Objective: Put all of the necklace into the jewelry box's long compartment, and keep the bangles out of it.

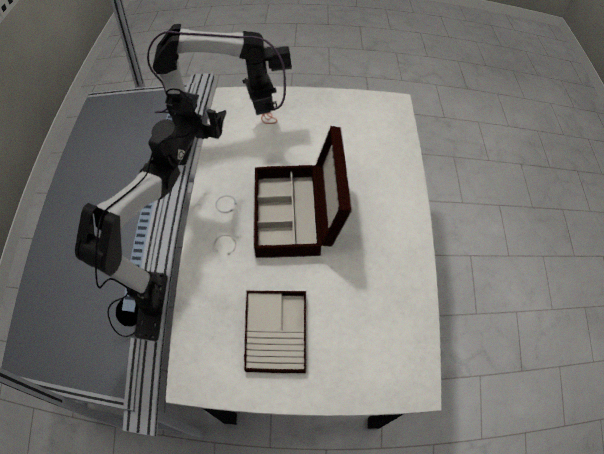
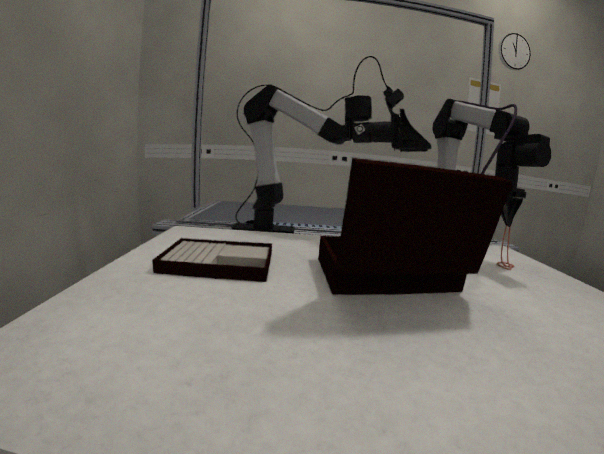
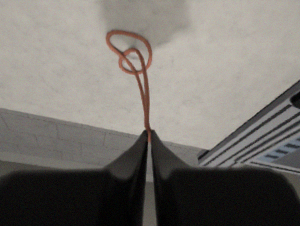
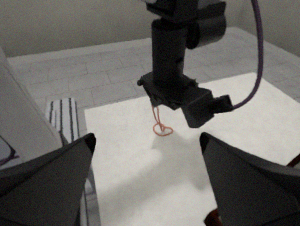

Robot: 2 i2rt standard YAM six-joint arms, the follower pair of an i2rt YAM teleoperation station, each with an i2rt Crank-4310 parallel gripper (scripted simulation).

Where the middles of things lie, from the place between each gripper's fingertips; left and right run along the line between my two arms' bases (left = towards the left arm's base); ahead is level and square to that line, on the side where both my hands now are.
I see the divided tray (image 1: 268, 344) 90 mm ahead of my left hand (image 2: 508, 226), 710 mm to the right of it and 100 mm below it.
Now: right hand (image 2: 429, 148) 49 cm to the left of the divided tray, 27 cm above it and 19 cm short of it.
